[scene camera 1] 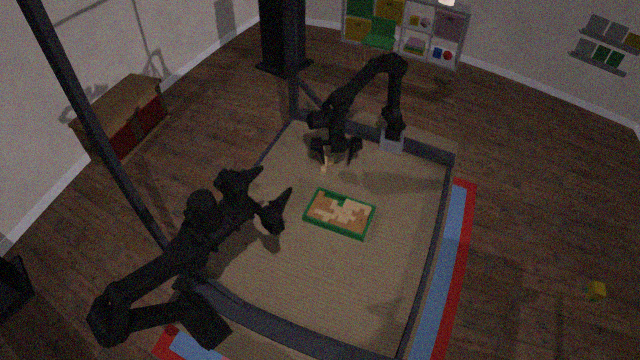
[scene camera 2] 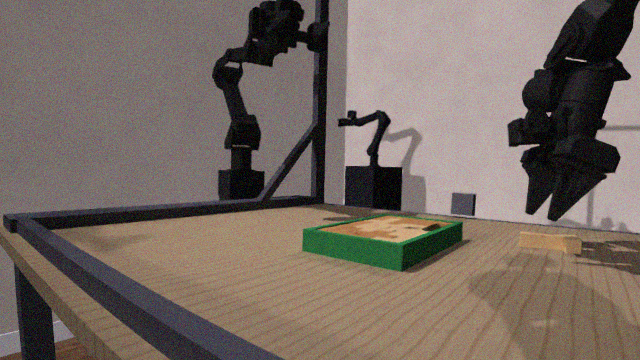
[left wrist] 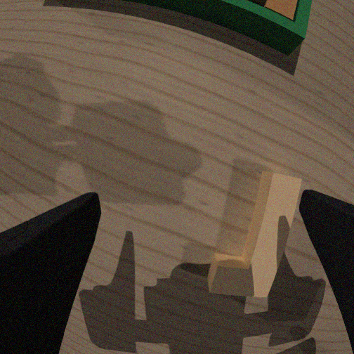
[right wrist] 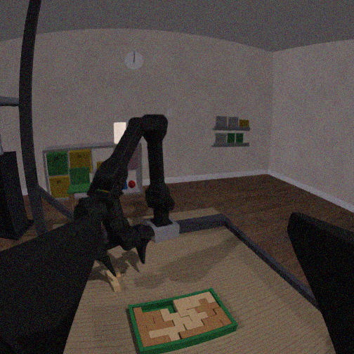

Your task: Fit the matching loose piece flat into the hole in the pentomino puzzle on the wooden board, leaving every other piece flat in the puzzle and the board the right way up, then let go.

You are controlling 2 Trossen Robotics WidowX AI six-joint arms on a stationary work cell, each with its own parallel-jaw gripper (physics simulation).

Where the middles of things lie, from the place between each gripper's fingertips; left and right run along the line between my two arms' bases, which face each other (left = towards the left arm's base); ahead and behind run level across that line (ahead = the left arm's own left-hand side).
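Labels:
Green-rimmed puzzle board [scene camera 2: 395, 256]: 400 mm below my right hand, 250 mm to the left of it, 20 mm ahead of it.
Relative to the green-rimmed puzzle board, my left gripper is 13 cm short of it, 15 cm to the left of it and 4 cm above it.

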